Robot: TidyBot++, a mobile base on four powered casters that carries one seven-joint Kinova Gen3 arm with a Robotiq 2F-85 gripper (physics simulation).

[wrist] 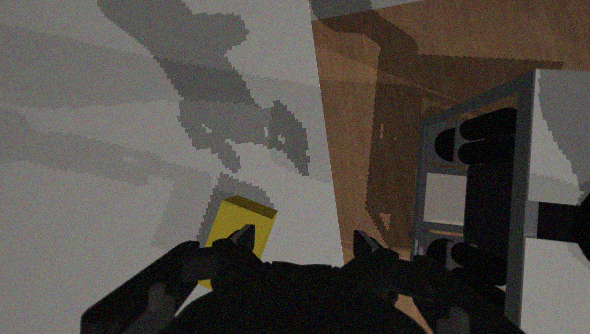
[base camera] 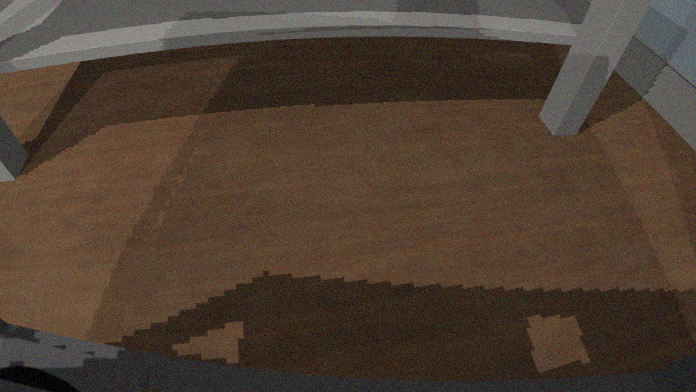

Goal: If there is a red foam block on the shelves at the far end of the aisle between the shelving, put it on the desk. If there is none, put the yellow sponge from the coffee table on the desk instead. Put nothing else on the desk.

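Places are measured from the arm's base along level axes (x ahead, y down, z left), in millimetres.
Pixels of known places: gripper, fingertip midpoint: (wrist: 303, 238).
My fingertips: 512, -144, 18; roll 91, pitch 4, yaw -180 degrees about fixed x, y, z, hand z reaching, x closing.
For each thing: its top centre in the pictures, then the offset to it from my fingertips, as dx, dy, dz. "*": a spot on its surface instead. Level surfaces: height alone.
- yellow sponge, top centre: (wrist: 231, 250) +79, +45, +40
- white table top, surface height: dy +90
- white table leg, surface spot: (base camera: 575, 90) * +36, +454, -342
- wall's baseboard, surface spot: (base camera: 672, 92) * +162, +489, -645
The yellow sponge (wrist: 240, 220) lies flat on a white table top (wrist: 75, 225), near its edge, in the lower middle of the wrist view. My gripper (wrist: 303, 238) is open, with its fingers wide apart and nothing held between them. The left finger overlaps the sponge in the view and hides part of it; the right finger shows past the table edge, over the floor. The gripper's height above the sponge is hard to judge. No red foam block shows in either view.
My mobile base (wrist: 517, 200) stands beside the table at the right of the wrist view. In the base camera view a white table leg (base camera: 575, 90) stands at the upper right, below a pale rail (base camera: 375, 20). A wall's baseboard (base camera: 672, 92) runs along the right.
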